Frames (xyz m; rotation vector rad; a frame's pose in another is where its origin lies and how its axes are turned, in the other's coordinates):
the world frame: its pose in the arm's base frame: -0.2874 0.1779 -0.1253 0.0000 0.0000 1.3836
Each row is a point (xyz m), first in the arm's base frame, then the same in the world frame.
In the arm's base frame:
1: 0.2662 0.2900 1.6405
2: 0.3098 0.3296 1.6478
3: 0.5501 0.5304 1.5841
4: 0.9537 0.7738 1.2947
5: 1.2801 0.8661 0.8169
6: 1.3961 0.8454 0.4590
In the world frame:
1: 0.2132 -0.5231 1.7658
2: 0.2602 -0.5585 1.7731
3: 0.5022 -0.7573 1.7094
4: 0.8165 -1.1085 1.4200
5: 0.9679 -1.4120 0.9422
6: 0.9691 -1.5299 0.5843

